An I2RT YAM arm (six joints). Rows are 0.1 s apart.
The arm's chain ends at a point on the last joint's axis. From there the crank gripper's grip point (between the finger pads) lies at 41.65 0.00 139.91 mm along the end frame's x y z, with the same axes.
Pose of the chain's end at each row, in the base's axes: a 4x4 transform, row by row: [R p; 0 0 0 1], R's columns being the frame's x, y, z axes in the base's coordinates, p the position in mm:
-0.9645 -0.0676 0.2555 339.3; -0.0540 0.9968 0.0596 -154.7; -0.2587 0.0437 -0.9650 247.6; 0 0 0 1
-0.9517 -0.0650 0.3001 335.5; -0.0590 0.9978 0.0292 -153.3; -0.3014 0.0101 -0.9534 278.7; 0 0 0 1
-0.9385 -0.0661 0.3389 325.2; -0.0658 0.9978 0.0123 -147.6; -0.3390 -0.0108 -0.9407 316.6; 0 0 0 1
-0.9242 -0.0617 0.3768 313.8; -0.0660 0.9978 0.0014 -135.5; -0.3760 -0.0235 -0.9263 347.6; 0 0 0 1
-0.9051 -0.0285 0.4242 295.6; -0.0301 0.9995 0.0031 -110.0; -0.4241 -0.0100 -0.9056 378.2; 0 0 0 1
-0.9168 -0.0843 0.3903 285.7; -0.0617 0.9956 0.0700 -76.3; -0.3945 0.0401 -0.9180 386.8; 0 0 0 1
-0.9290 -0.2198 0.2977 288.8; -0.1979 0.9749 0.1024 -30.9; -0.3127 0.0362 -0.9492 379.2; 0 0 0 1
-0.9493 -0.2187 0.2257 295.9; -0.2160 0.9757 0.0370 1.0; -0.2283 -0.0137 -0.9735 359.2; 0 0 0 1
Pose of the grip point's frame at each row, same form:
-0.9645 -0.0676 0.2555 334.9; -0.0540 0.9968 0.0596 -148.6; -0.2587 0.0437 -0.9650 101.8; 0 0 0 1
-0.9517 -0.0650 0.3001 337.8; -0.0590 0.9978 0.0292 -151.7; -0.3014 0.0101 -0.9534 132.8; 0 0 0 1
-0.9385 -0.0661 0.3389 333.5; -0.0658 0.9978 0.0123 -148.6; -0.3390 -0.0108 -0.9407 170.9; 0 0 0 1
-0.9242 -0.0617 0.3768 328.0; -0.0660 0.9978 0.0014 -138.1; -0.3760 -0.0235 -0.9263 202.3; 0 0 0 1
-0.9051 -0.0285 0.4242 317.3; -0.0301 0.9995 0.0031 -110.8; -0.4241 -0.0100 -0.9056 233.8; 0 0 0 1
-0.9168 -0.0843 0.3903 302.1; -0.0617 0.9956 0.0700 -69.1; -0.3945 0.0401 -0.9180 241.9; 0 0 0 1
-0.9290 -0.2198 0.2977 291.8; -0.1979 0.9749 0.1024 -24.8; -0.3127 0.0362 -0.9492 233.4; 0 0 0 1
-0.9493 -0.2187 0.2257 287.9; -0.2160 0.9757 0.0370 -2.8; -0.2283 -0.0137 -0.9735 213.5; 0 0 0 1

